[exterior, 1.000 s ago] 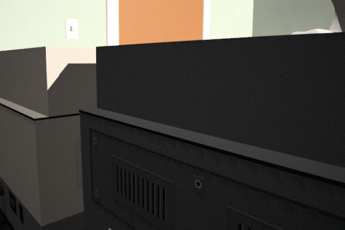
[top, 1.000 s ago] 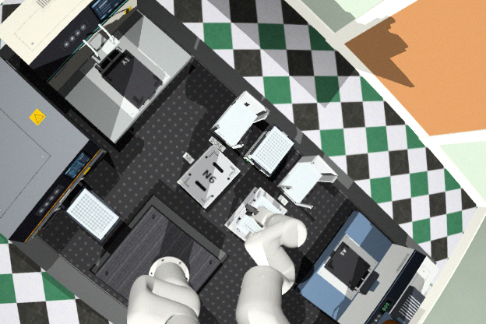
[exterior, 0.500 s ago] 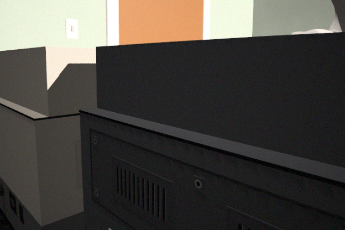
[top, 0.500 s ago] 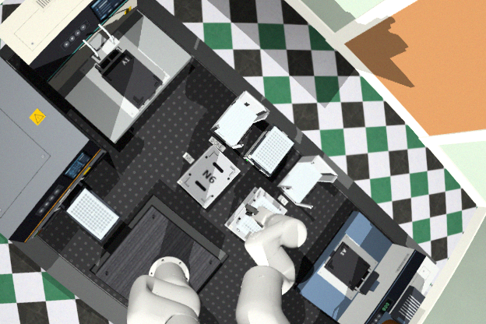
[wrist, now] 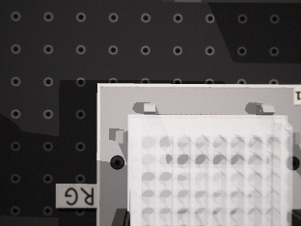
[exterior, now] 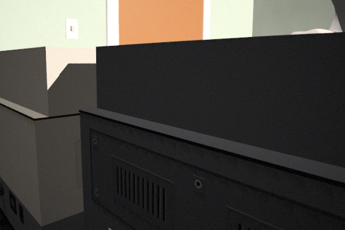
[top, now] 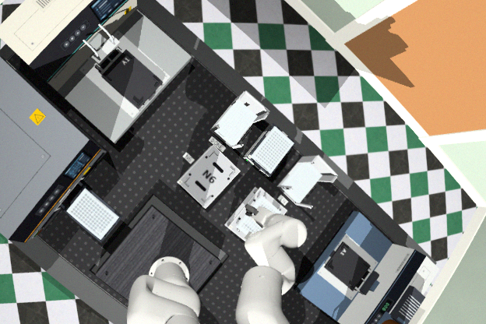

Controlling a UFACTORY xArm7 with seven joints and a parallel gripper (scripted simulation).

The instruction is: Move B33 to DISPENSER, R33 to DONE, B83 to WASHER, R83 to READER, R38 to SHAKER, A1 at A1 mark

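My hand is 2 cm above the regrip nest RG. From my hand the other things lie so: dark reader nest: 40 cm to the left, 31 cm behind, 2 cm above; then N6 nest: 20 cm to the left, 4 cm below.
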